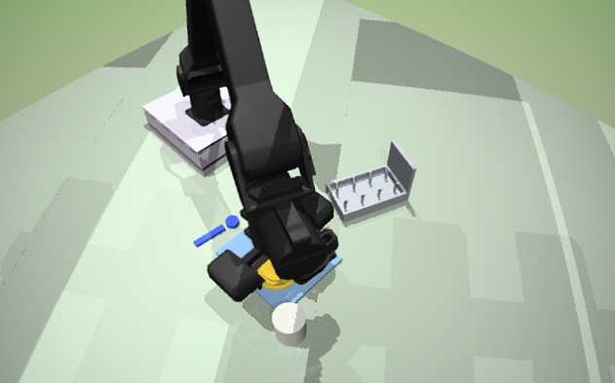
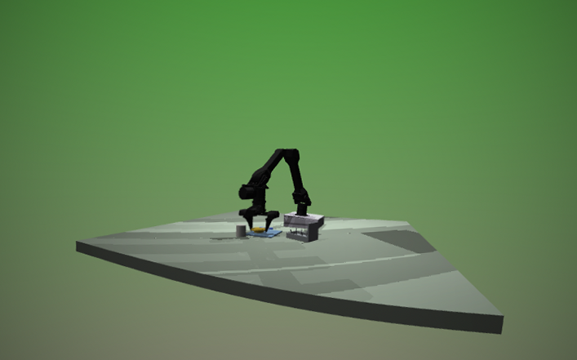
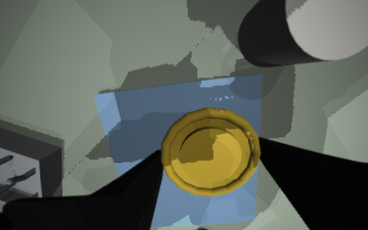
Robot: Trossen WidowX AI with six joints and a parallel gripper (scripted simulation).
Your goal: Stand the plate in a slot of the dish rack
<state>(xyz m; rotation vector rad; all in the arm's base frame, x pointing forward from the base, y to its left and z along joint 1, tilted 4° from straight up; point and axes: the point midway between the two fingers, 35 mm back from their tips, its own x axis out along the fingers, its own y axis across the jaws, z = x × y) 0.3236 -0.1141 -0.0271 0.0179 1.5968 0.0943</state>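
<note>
Now: the grey dish rack 210 mm to the left of my gripper tip and 10 mm above it. The rest, counted from my gripper tip: blue spoon: 130 mm behind, 10 mm to the right, 10 mm below; then white cup: 80 mm ahead, 50 mm to the right, 10 mm above; then yellow plate: 10 mm above.
</note>
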